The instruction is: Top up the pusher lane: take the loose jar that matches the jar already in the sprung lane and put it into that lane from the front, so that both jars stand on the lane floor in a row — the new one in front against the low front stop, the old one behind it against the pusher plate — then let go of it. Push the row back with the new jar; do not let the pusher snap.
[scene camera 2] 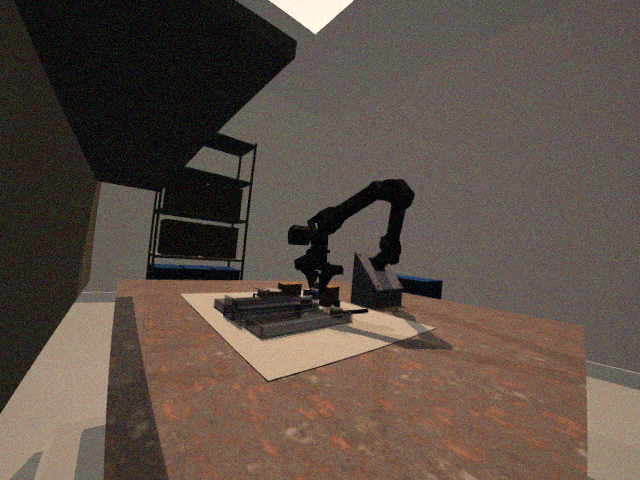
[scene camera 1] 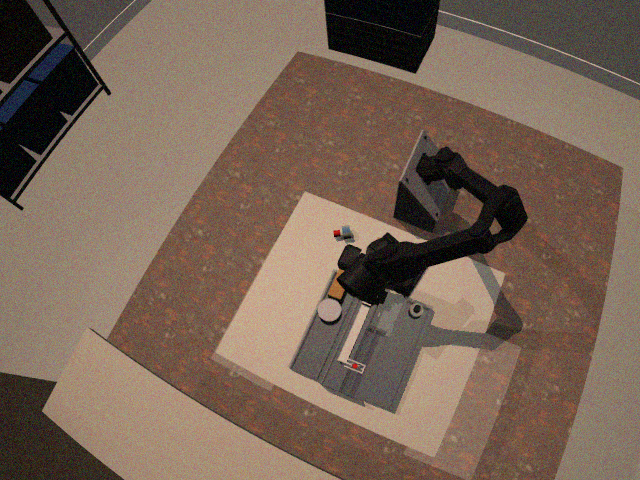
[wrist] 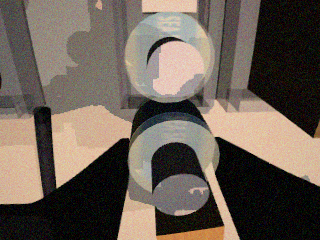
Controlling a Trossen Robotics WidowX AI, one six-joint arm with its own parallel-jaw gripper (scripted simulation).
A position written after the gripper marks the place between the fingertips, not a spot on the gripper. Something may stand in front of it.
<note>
In view: the gripper (scene camera 2: 316, 293) and a dark rod (wrist: 43, 130).
The gripper is seen too in scene camera 1 (scene camera 1: 376, 279) and in the wrist view (wrist: 170, 145).
</note>
